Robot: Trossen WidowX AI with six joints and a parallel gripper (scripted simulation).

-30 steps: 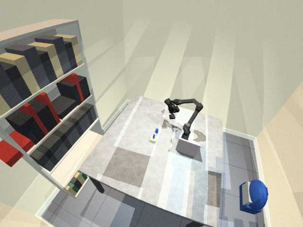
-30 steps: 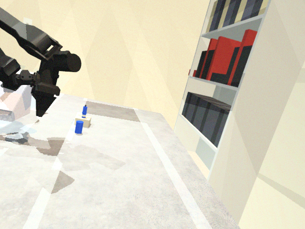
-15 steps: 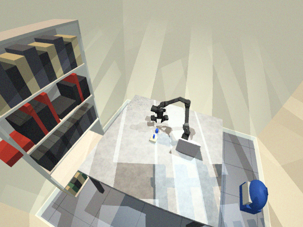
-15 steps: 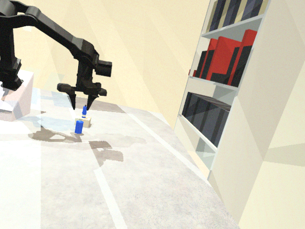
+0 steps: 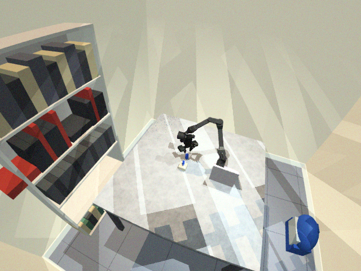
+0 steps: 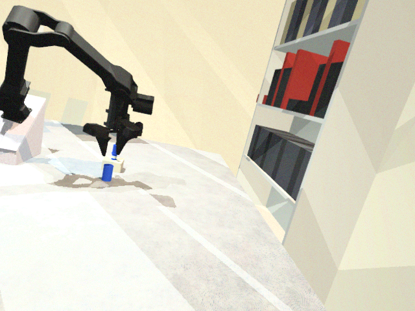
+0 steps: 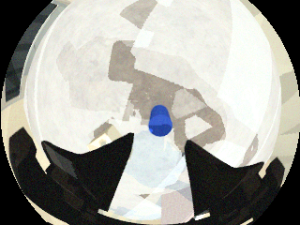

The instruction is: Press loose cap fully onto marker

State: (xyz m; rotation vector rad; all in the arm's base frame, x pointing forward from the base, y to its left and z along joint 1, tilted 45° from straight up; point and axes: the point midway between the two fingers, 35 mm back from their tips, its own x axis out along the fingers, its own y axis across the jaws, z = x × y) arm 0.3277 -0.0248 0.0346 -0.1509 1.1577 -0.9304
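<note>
Now: gripper tip 60 mm above the blue cap. The rest, counted from my gripper tip: tan holder block (120 mm to the left, 70 mm below, 20 mm behind).
</note>
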